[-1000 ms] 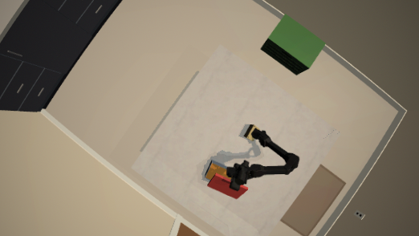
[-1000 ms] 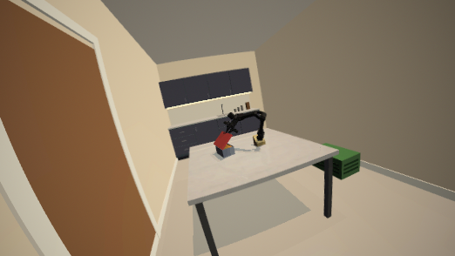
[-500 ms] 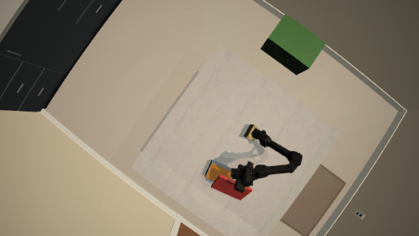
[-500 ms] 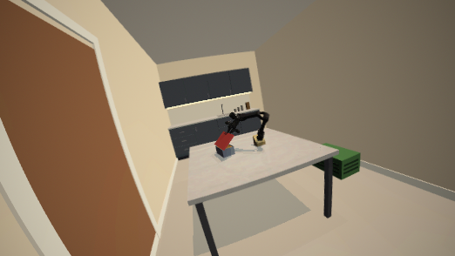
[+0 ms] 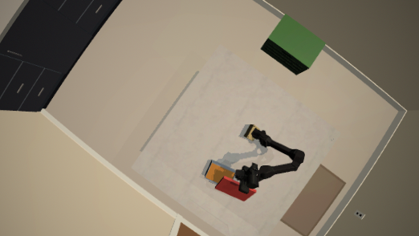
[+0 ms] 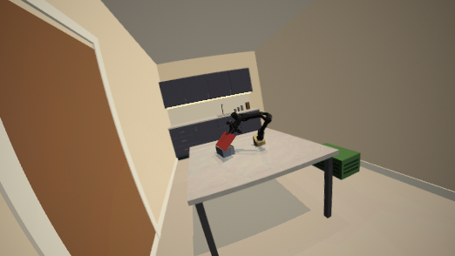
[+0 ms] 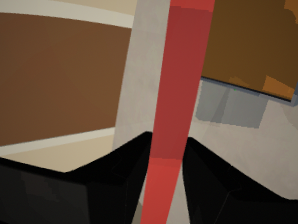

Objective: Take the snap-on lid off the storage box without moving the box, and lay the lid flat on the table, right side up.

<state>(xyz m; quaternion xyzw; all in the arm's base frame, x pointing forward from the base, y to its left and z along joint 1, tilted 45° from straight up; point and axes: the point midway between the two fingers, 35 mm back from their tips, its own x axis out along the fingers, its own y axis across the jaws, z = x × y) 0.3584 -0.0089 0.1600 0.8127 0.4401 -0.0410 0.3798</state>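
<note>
Now: the red lid 6 cm ahead of my gripper tip, 2 cm to the left of it and 5 cm below it. Also, from my gripper tip: storage box 7 cm ahead, 10 cm to the right, 19 cm below.
</note>
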